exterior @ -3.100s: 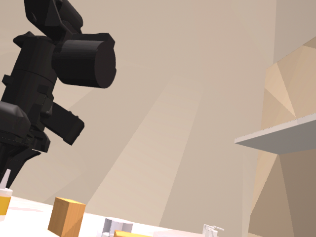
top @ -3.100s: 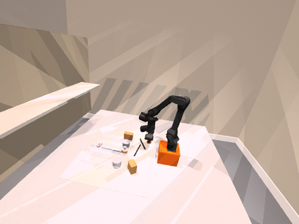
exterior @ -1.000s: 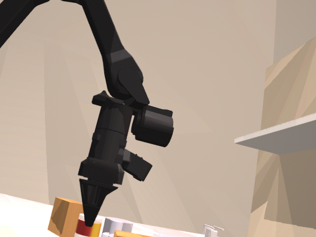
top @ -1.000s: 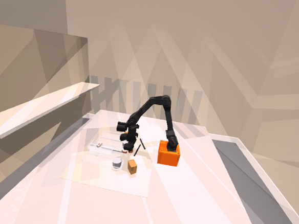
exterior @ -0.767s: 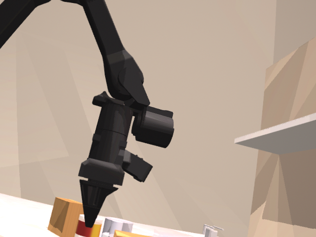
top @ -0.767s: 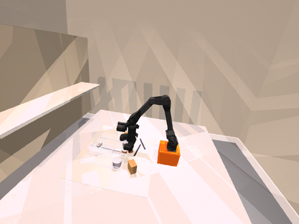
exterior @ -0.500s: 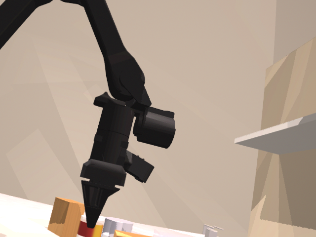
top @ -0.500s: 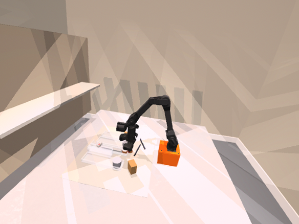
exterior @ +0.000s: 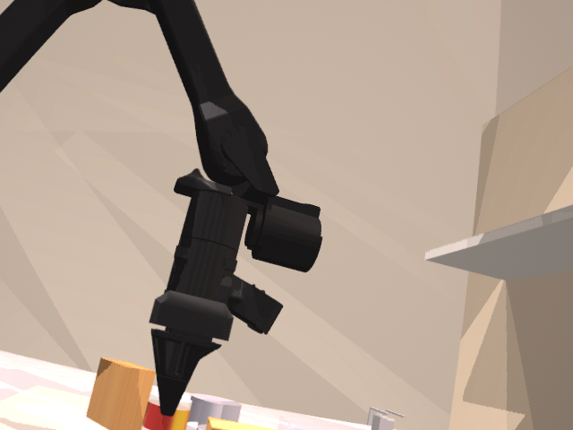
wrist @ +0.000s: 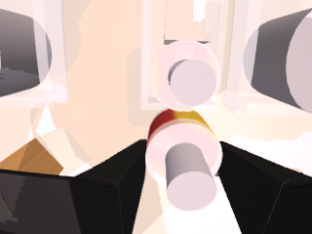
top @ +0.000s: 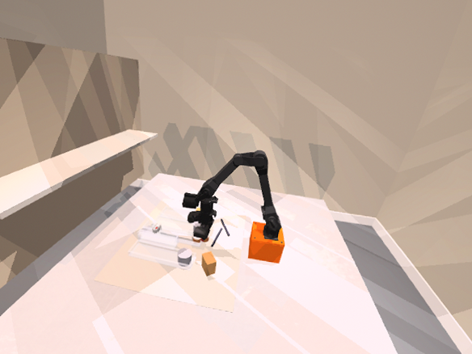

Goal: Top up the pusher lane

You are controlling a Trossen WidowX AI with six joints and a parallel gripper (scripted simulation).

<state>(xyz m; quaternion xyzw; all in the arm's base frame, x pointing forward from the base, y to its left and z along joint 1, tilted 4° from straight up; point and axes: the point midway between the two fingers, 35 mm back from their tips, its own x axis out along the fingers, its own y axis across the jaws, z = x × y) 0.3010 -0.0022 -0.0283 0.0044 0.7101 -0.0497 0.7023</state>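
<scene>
The clear pusher lane is 19 cm ahead of my gripper tip, 3 cm below it and 1 cm to the left of it. Round my gripper tip: red dot: 23 cm ahead, 2 cm to the left, 2 cm above; then shelf: 55 cm ahead, 32 cm above, 4 cm to the right.
</scene>
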